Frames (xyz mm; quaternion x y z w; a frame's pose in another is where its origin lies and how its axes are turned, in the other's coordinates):
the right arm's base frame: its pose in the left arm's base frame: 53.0 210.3 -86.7 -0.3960 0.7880 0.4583 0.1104
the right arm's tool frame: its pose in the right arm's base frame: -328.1 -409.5 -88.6 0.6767 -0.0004 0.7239 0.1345
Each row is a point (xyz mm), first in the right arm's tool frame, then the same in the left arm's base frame.
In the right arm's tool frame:
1: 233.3 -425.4 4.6
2: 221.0 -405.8 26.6
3: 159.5 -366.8 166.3
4: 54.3 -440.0 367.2
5: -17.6 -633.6 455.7
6: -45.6 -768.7 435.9
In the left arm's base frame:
1: 175.1 405.1 41.9
2: 182.6 383.4 19.7
3: 157.3 260.7 -75.9
4: 23.3 70.8 -128.2
5: -156.4 -33.9 -43.0
6: -244.9 -47.5 63.8

